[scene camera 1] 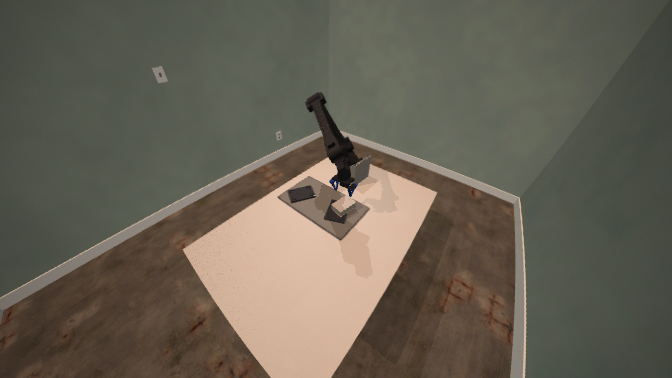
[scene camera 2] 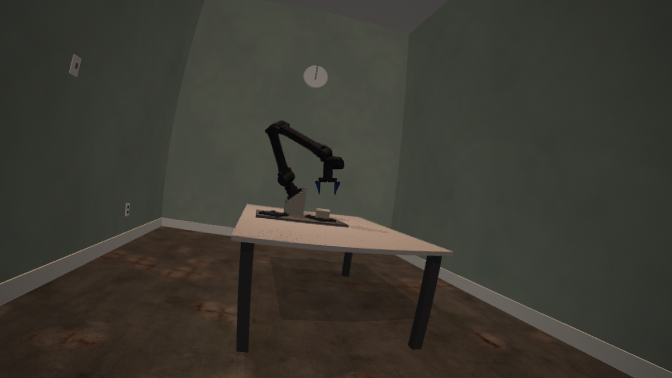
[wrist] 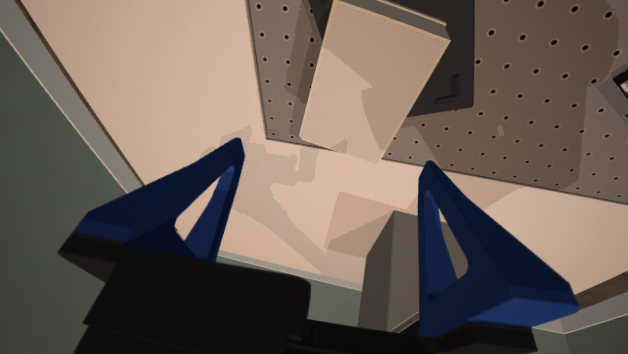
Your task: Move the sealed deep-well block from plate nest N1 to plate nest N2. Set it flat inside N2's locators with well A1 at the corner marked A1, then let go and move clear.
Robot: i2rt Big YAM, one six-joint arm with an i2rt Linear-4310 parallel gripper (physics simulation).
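Places are measured from the arm's base along level axes (x ahead, y left, z up), in millimetres.
Pixels of known places: gripper, between the fingertips: [scene camera 1: 343, 193] [scene camera 2: 327, 194] [wrist: 330, 157]; arm's base, origin of its link: [scene camera 1: 354, 163] [scene camera 2: 295, 194] [wrist: 418, 316].
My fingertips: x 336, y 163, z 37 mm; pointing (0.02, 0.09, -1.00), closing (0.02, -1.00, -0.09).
Observation:
Ahead of a thing's pixels: the offset from my fingertips to its middle. "pt": to the spot under its first point. Level surfaces: height alone.
The pale, flat-topped sealed block @(dx -24, dy -8, dz -118 mm) [scene camera 1: 343, 205] [scene camera 2: 322, 213] [wrist: 375, 80] rests on one dark nest @(dx +12, dy -26, dz -145 mm) [scene camera 1: 332, 216] [wrist: 457, 45], looking turned and offset relative to it. Part of this nest is hidden under the block. The other dark nest @(dx +51, dy -305, dz -145 mm) [scene camera 1: 301, 194] [scene camera 2: 272, 213] holds nothing; its corner @(pt dx +11, dy -215, dz -142 mm) [wrist: 623, 82] shows at the right edge of the wrist view. The N1, N2 and A1 marks cannot be read. My gripper [scene camera 1: 343, 192] [scene camera 2: 327, 194] [wrist: 330, 157] is open and empty, pointing down above the block with a gap. Well A1 cannot be made out.
Both nests stand on a grey perforated board [scene camera 1: 350, 225] [scene camera 2: 340, 224] [wrist: 550, 131] on the pale table @(dz -167 mm) [scene camera 1: 280, 280] [scene camera 2: 350, 240]. The grey arm mount [scene camera 1: 362, 170] [scene camera 2: 295, 204] [wrist: 377, 280] stands beside the board.

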